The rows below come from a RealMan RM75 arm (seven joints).
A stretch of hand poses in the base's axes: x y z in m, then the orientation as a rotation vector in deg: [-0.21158 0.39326 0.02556 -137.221 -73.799 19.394]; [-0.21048 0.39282 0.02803 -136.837 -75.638 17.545]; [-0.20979 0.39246 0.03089 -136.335 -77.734 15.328]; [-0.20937 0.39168 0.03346 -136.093 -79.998 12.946]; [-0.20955 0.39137 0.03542 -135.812 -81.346 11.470]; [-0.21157 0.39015 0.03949 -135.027 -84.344 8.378]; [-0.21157 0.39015 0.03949 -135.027 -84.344 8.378]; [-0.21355 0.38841 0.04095 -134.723 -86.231 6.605]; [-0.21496 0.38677 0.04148 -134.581 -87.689 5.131]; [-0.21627 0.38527 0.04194 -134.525 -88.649 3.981]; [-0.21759 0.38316 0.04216 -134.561 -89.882 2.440]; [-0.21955 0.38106 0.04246 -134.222 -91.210 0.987]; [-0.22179 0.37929 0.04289 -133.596 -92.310 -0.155]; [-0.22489 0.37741 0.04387 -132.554 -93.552 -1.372]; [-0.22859 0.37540 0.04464 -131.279 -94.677 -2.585]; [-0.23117 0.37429 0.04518 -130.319 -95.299 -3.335]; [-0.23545 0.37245 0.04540 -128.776 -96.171 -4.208]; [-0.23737 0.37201 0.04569 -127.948 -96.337 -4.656]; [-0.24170 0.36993 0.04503 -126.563 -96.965 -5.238]
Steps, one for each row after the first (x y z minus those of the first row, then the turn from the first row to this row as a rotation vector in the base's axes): [0.00110 -0.00044 0.00247 0.580 -1.489 1.022]; [0.00179 -0.00080 0.00533 1.294 -3.239 2.188]; [0.00221 -0.00158 0.00790 1.766 -5.266 3.377]; [0.00203 -0.00189 0.00986 2.152 -6.459 4.111]; [0.00001 -0.00311 0.01393 2.992 -8.960 5.814]; [0.00001 -0.00311 0.01393 2.992 -8.960 5.814]; [-0.00197 -0.00485 0.01539 3.256 -10.523 6.863]; [-0.00338 -0.00649 0.01592 3.398 -11.835 7.632]; [-0.00469 -0.00799 0.01638 3.511 -12.822 8.103]; [-0.00601 -0.01010 0.01660 3.575 -14.172 8.670]; [-0.00797 -0.01220 0.01690 3.853 -15.366 9.409]; [-0.01021 -0.01397 0.01733 4.323 -16.195 10.124]; [-0.01331 -0.01585 0.01831 5.080 -16.976 11.035]; [-0.01701 -0.01786 0.01908 6.048 -17.643 11.942]; [-0.01959 -0.01897 0.01962 6.802 -17.977 12.509]; [-0.02387 -0.02081 0.01984 7.951 -18.276 13.391]; [-0.02579 -0.02125 0.02013 8.677 -18.325 13.677]; [-0.03012 -0.02333 0.01947 9.695 -18.429 14.409]
